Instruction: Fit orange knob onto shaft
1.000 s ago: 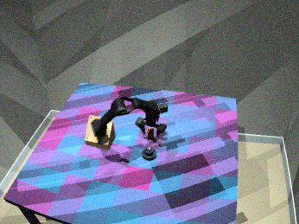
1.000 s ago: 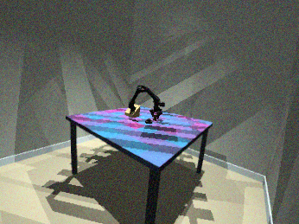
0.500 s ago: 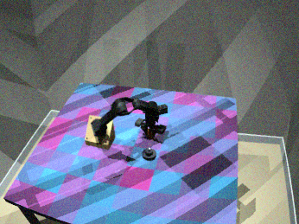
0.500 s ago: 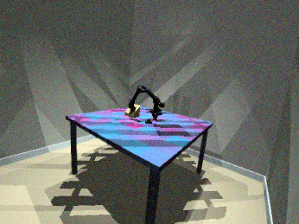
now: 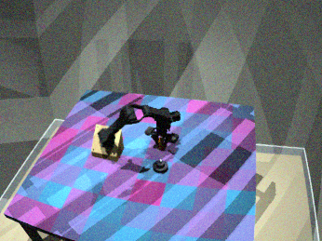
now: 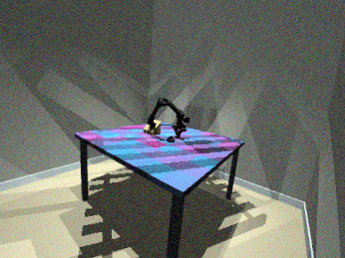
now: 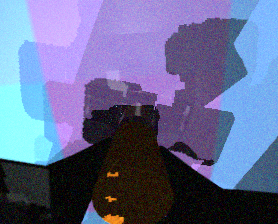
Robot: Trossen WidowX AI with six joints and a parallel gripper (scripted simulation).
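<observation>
My gripper tip is now 20 mm short of the round pedestal, 160 mm to the left of it and 10 mm below it. The rest, counted from my gripper tip: orange knob 30 mm above.
</observation>
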